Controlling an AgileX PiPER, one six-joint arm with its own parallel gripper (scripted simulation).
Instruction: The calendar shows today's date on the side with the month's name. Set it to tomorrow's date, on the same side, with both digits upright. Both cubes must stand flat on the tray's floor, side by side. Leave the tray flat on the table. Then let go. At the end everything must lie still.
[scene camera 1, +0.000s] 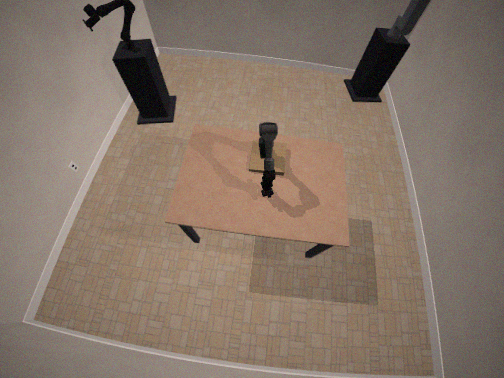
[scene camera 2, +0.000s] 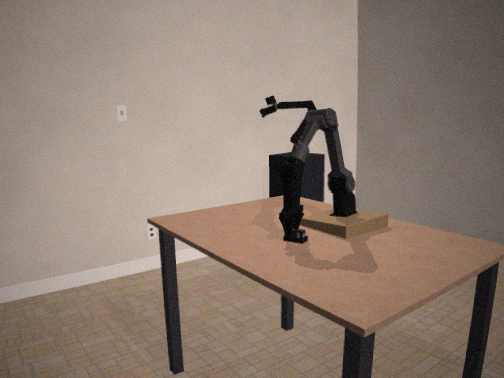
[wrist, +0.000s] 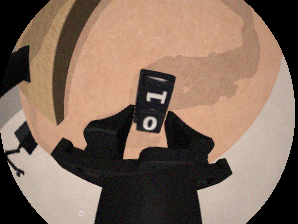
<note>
I see my gripper (wrist: 150, 114) and a calendar cube (wrist: 156, 93).
</note>
